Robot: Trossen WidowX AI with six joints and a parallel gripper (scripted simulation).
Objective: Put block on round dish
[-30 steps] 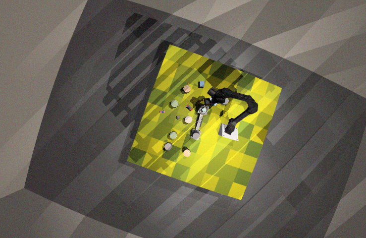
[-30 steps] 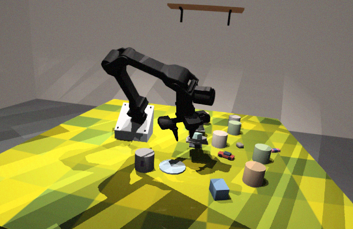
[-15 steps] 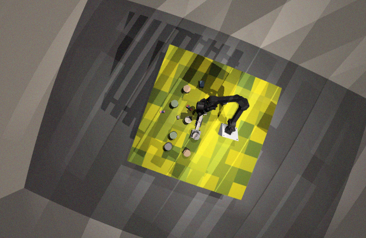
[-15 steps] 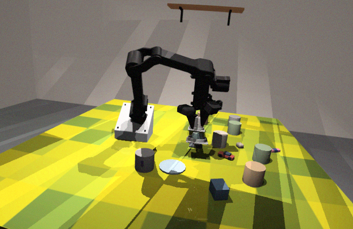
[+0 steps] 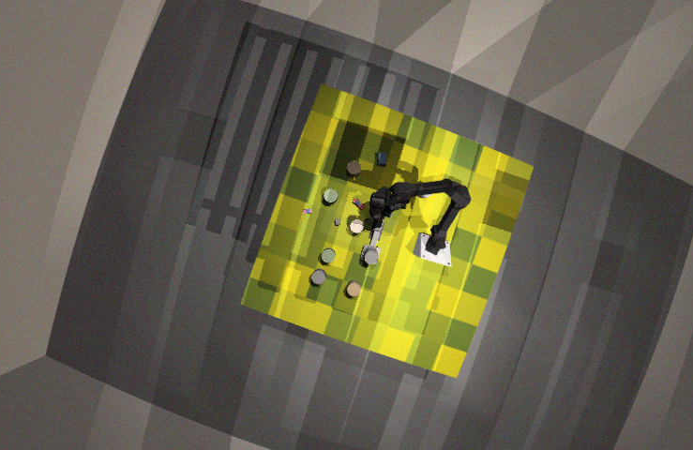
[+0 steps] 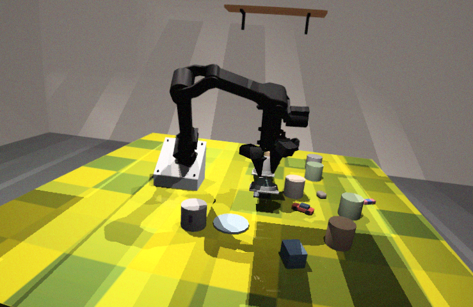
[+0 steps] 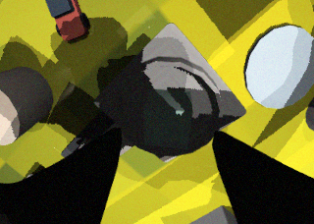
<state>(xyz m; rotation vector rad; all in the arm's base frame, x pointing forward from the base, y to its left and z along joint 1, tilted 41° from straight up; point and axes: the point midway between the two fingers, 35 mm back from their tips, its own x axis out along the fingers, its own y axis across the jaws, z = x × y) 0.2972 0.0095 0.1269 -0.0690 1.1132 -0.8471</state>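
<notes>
Now: gripper tip 30 mm above the block. The rest, counted from my gripper tip: small balance: 120 mm to the left, 90 mm below, 20 mm behind; then red toy car: 130 mm ahead, 100 mm below, 40 mm to the left; then round dish: 130 mm to the right, 110 mm below, 60 mm behind.
</notes>
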